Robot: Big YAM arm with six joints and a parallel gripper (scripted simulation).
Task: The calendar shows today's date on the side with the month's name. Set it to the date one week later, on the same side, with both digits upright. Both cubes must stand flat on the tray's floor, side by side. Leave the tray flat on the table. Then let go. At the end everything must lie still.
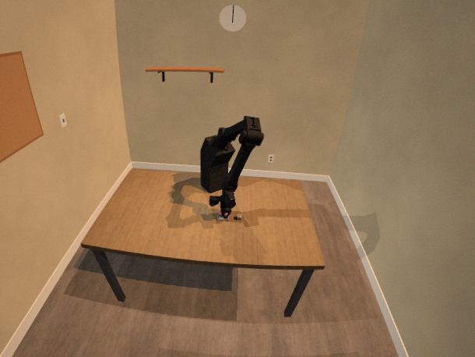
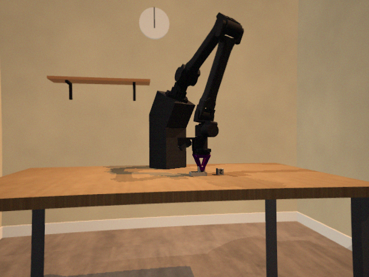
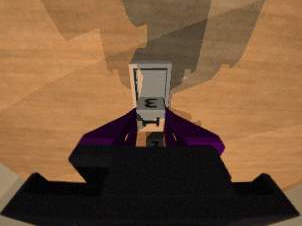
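My hand is 20 mm to the left of the tray and 20 mm above it.
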